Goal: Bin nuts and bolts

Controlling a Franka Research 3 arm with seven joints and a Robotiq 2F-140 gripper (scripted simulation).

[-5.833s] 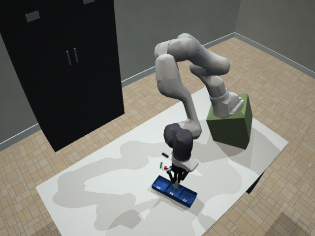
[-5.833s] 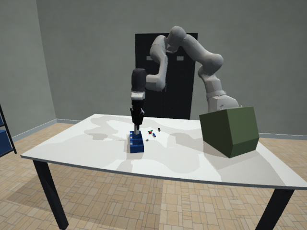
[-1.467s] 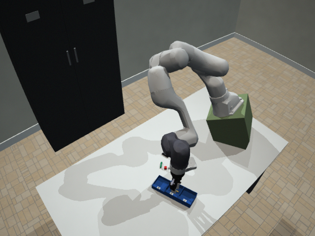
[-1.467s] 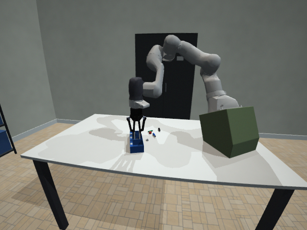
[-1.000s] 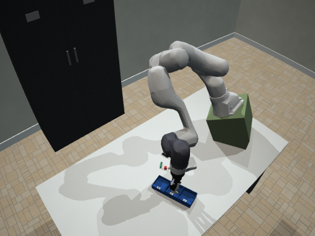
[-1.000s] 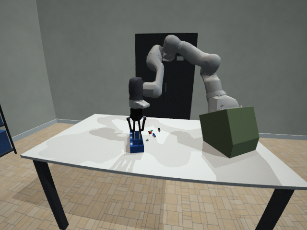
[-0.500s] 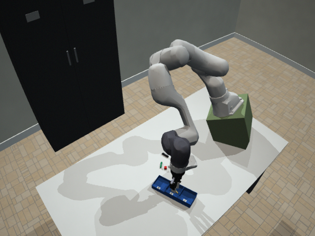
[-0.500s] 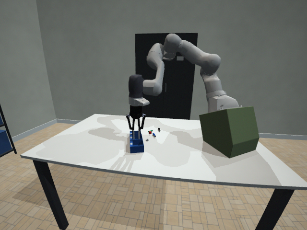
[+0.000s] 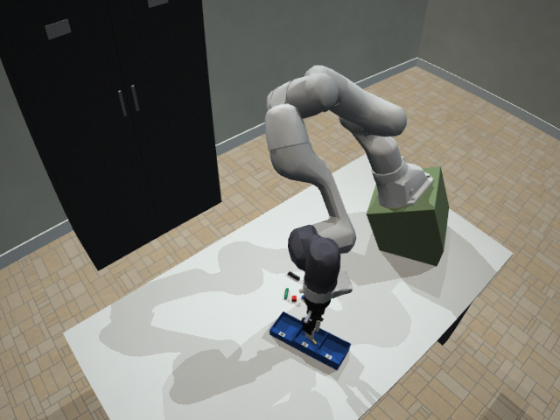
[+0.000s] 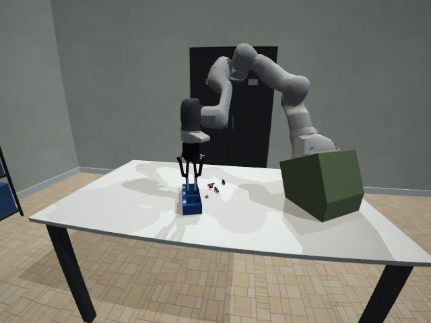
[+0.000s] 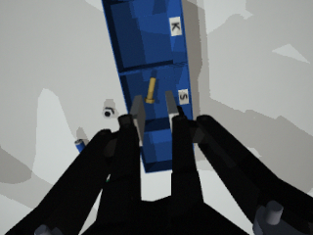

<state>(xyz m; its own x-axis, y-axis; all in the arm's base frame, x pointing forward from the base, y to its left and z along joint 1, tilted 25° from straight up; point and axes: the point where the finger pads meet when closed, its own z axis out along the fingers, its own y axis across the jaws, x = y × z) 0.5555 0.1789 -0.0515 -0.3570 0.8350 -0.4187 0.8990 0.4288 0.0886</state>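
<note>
Right now the grey nut is 6 cm behind my hand, 5 cm to the right of it and 9 cm below it. Also, from my hand: blue piece 10 cm behind, 13 cm to the right, 9 cm below; then bolt 1 cm behind, 8 cm below; then blue bin 1 cm ahead, 7 cm below.
</note>
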